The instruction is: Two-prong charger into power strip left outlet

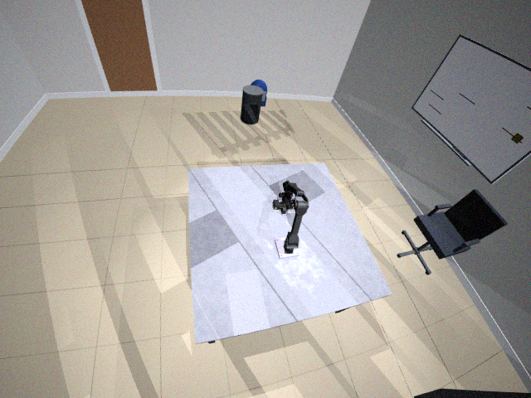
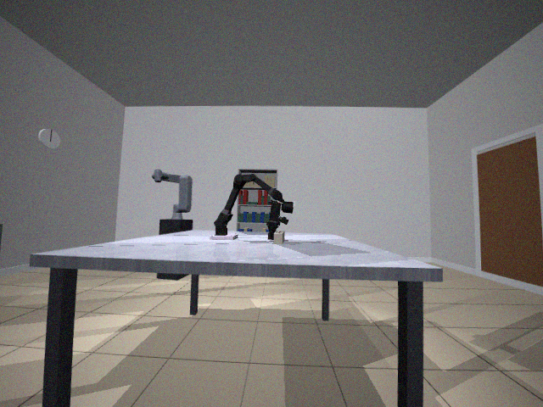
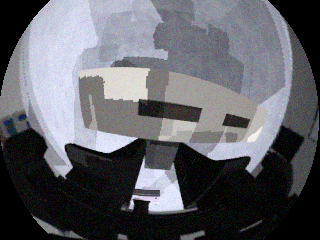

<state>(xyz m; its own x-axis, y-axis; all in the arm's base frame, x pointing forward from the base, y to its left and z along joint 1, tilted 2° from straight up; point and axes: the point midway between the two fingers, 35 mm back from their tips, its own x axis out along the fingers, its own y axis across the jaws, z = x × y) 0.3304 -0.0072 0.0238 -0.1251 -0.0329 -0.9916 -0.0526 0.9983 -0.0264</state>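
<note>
The charger is 20 mm ahead of my gripper tip and 10 mm above it.
</note>
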